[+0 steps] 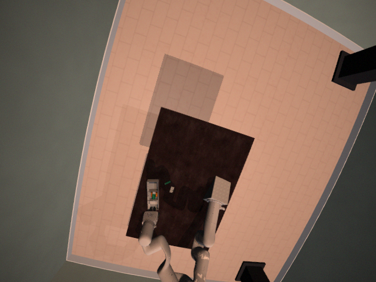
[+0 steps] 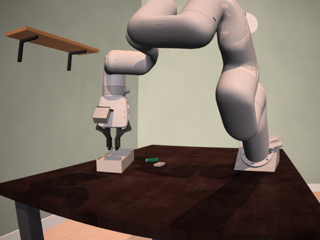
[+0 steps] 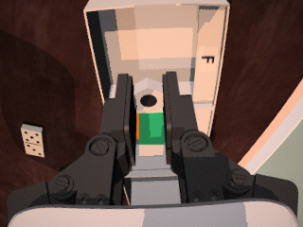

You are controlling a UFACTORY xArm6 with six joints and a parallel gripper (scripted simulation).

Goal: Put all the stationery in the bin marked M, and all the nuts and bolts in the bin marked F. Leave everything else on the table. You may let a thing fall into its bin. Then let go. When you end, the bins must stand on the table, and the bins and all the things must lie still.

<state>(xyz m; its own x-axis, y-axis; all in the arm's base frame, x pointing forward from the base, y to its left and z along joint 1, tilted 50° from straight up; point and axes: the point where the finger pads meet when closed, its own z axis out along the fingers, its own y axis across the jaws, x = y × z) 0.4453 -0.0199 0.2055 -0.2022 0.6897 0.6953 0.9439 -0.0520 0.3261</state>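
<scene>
Now: hand 80 mm to the left of the pale double bin, 70 mm above it and 20 mm short of it. Round my hand: green block 90 mm to the right, 70 mm below, 20 mm ahead; then orange block 80 mm to the right, 80 mm below, 20 mm ahead; then steel nut 20 mm below.
</scene>
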